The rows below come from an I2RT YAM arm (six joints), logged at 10 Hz.
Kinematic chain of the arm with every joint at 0, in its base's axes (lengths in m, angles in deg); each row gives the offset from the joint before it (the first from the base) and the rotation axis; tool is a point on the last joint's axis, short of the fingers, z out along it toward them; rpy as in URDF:
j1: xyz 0 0 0.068 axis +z
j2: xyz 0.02 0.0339 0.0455 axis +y
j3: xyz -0.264 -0.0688 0 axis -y
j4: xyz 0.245 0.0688 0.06 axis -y
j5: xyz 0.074 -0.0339 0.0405 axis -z
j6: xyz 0.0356 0 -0.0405 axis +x
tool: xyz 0 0 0 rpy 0 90 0
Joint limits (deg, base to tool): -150..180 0..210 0..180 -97..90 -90..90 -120..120
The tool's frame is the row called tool.
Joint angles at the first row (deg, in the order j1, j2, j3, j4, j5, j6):
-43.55, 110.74, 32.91, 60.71, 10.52, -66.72
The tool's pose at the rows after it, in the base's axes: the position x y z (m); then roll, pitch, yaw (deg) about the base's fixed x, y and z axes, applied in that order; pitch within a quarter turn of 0, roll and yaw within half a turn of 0:
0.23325 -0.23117 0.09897 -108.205 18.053 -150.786
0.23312 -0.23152 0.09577 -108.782 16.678 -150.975
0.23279 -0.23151 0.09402 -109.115 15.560 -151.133
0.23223 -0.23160 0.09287 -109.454 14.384 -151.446
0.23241 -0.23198 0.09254 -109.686 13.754 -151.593
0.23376 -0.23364 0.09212 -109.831 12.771 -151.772
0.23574 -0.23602 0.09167 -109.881 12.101 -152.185
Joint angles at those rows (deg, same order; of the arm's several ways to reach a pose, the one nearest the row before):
-43.57, 111.26, 33.04, 60.62, 10.87, -67.64
-43.59, 111.85, 33.15, 60.38, 11.22, -68.75
-43.59, 112.12, 33.15, 60.18, 11.60, -69.67
-43.62, 112.20, 33.15, 59.79, 12.12, -70.59
-43.61, 112.22, 33.30, 59.35, 12.38, -71.07
-43.62, 112.51, 33.87, 58.81, 12.82, -71.88
-43.62, 112.97, 34.65, 58.33, 13.41, -72.34

